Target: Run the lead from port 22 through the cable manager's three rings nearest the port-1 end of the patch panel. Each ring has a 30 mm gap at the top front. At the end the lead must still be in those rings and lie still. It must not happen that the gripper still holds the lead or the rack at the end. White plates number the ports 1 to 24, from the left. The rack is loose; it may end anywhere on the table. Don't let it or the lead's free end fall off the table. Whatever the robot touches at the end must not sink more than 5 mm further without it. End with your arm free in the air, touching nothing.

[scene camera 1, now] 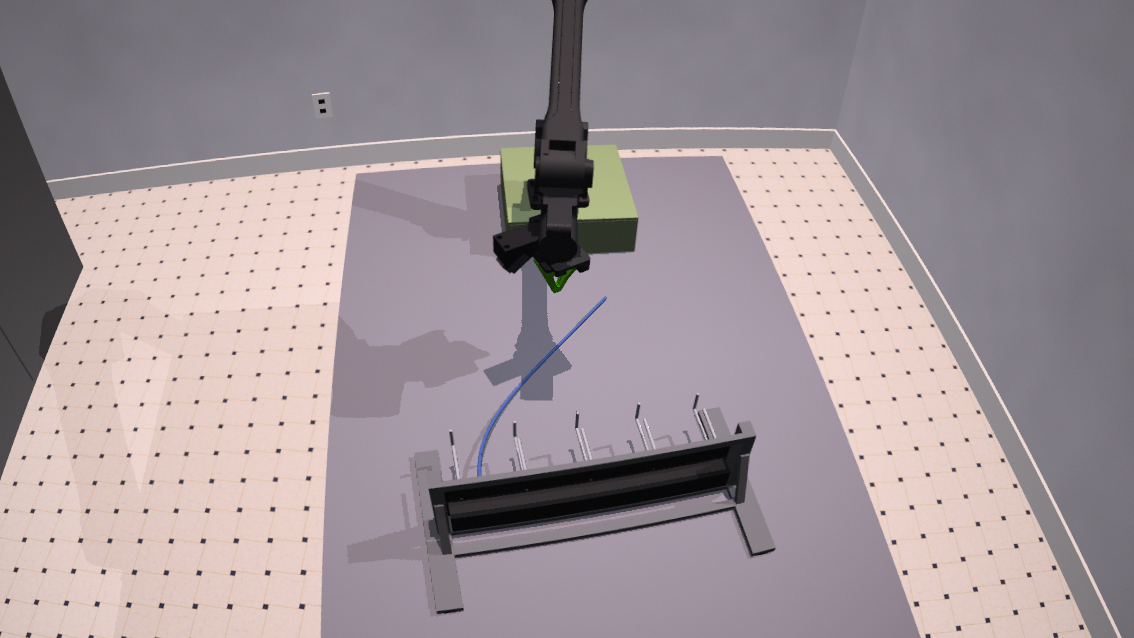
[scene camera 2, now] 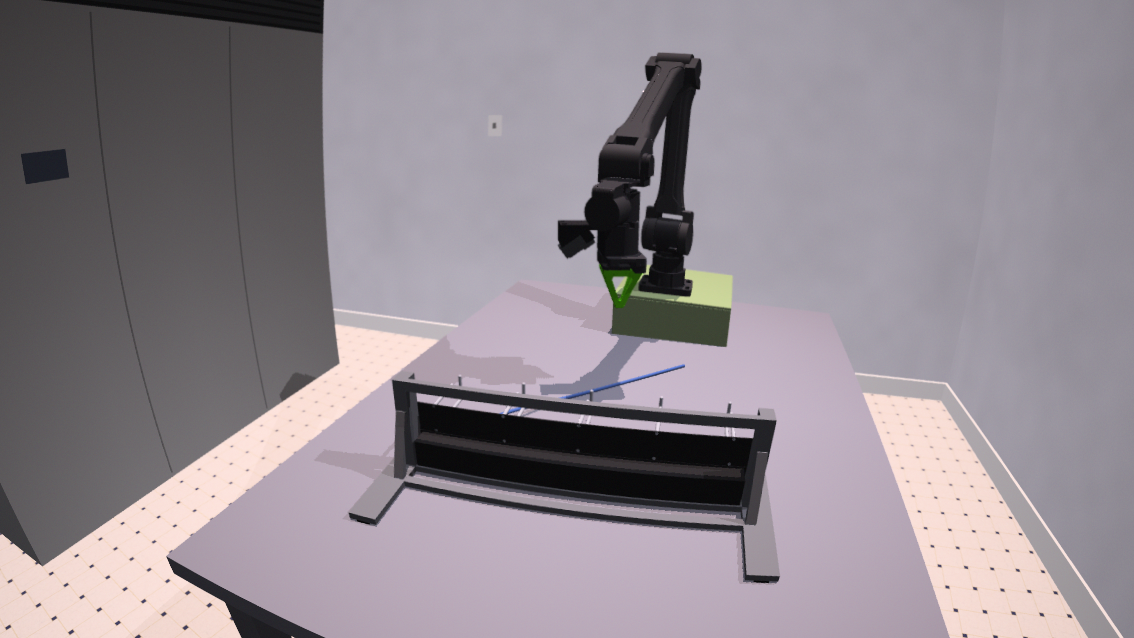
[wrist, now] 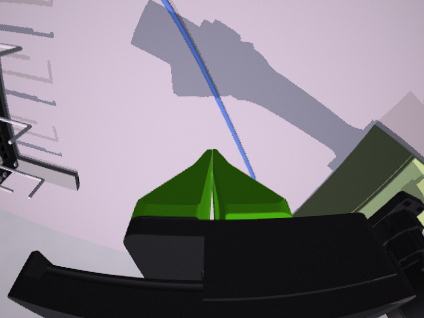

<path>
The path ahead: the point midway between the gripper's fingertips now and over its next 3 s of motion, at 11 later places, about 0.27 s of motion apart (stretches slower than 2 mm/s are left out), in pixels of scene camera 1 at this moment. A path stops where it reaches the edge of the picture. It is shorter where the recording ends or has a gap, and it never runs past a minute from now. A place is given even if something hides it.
The gripper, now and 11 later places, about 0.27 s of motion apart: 556, 291; 563, 285; 563, 285; 563, 286; 563, 290; 562, 300; 561, 311; 560, 324; 560, 332; 559, 338; 559, 340; 559, 341
</path>
